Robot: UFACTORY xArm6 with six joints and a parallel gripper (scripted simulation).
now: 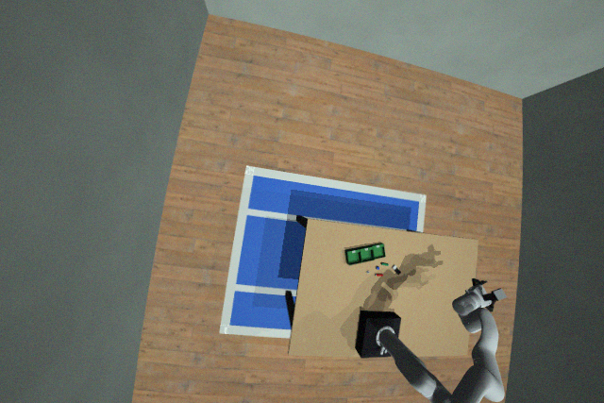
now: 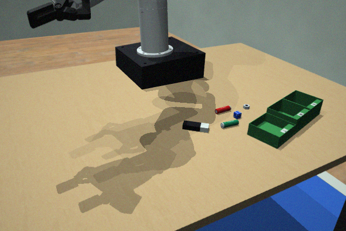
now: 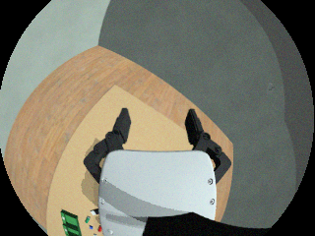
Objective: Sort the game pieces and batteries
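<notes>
My gripper is now 600 mm to the right of the three joined green bins, 310 mm above it and 30 mm past it. The rest, counted from my hand: red battery 460 mm to the left, 330 mm below, 130 mm behind; green battery 440 mm to the left, 330 mm below, 60 mm behind; blue die 480 mm to the left, 330 mm below, 90 mm behind.
</notes>
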